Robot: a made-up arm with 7 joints.
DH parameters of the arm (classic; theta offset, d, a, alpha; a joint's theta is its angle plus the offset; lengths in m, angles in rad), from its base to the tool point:
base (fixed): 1.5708 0.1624 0 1.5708
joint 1: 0 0.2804 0.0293 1.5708
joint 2: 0 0.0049 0.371 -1.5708
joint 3: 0 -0.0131 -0.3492 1.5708
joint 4: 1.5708 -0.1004 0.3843 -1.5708
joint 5: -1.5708 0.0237 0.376 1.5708
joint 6: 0 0.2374 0.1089 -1.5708
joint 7: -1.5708 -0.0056 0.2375 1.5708
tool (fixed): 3.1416 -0.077 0 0
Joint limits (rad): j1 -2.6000..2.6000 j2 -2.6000..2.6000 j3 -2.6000..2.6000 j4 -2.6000..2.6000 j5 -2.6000..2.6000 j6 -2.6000..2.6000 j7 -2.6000..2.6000
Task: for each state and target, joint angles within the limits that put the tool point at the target. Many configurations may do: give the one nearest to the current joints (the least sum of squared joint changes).
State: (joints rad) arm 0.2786 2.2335 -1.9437 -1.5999 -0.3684 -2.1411 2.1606
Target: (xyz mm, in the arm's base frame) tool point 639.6 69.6 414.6
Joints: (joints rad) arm 0.3937 2.0387 -1.8814 -1.7675 -0.3978 -1.8149 2.1854
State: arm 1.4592 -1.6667 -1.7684 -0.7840 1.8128 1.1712 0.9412
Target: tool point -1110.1 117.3 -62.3
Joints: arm 1.6647 -2.5068 -2.4377 -0.1799 2.6000 0.7906 1.1177
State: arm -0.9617 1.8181 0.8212 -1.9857 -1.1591 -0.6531 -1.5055
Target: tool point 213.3 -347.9 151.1
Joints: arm -1.4190 1.8555 1.2072 -1.9751 -0.9683 -0.7328 -0.9484
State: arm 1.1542 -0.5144 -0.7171 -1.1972 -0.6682 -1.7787 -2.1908
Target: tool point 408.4 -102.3 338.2
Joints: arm 1.0354 -0.4155 -0.8318 -1.1831 -0.5330 -1.6936 -2.1245
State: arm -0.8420 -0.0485 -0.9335 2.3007 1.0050 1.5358 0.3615
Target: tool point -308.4 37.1 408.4
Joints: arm -0.9090 0.1197 -1.0415 2.3437 1.0108 1.5878 0.4121
